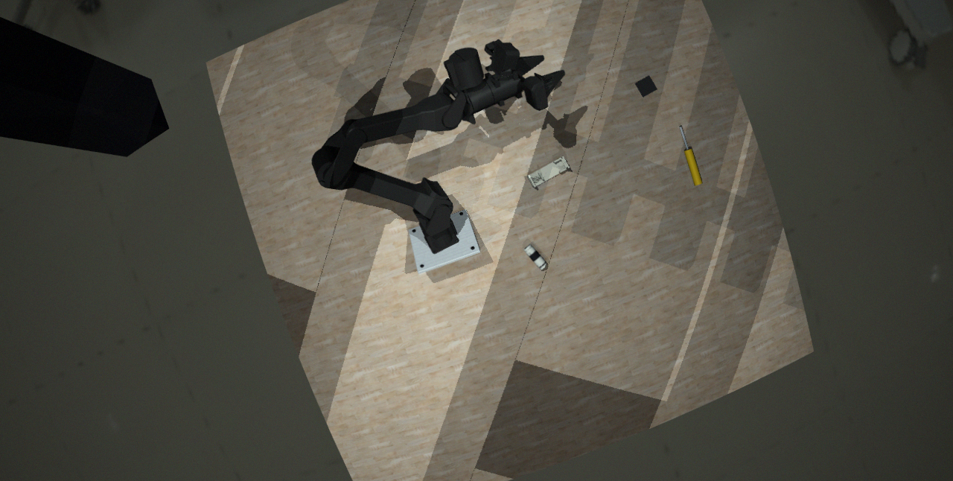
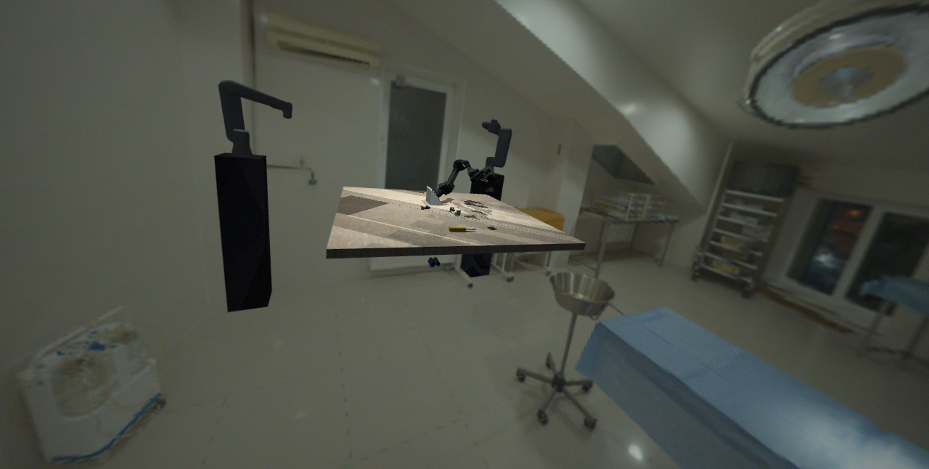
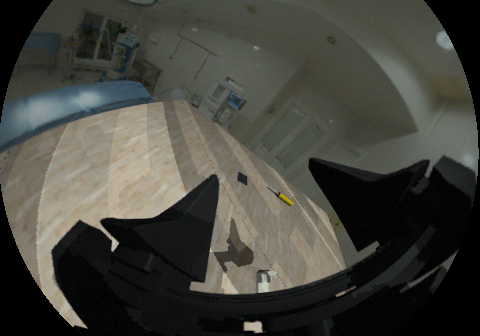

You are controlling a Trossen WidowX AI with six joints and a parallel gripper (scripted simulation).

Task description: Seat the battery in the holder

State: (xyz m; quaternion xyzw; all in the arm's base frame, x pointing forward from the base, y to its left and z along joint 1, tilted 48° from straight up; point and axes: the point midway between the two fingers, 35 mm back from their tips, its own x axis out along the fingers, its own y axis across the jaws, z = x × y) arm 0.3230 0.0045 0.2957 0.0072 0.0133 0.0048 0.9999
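My gripper tip is 21 cm past the battery, 36 cm to the left of it and 19 cm above it. Also, from my gripper tip: yellow-handled screwdriver 26 cm ahead, 31 cm to the right, 19 cm below; black square 24 cm ahead, 11 cm to the right, 20 cm below.
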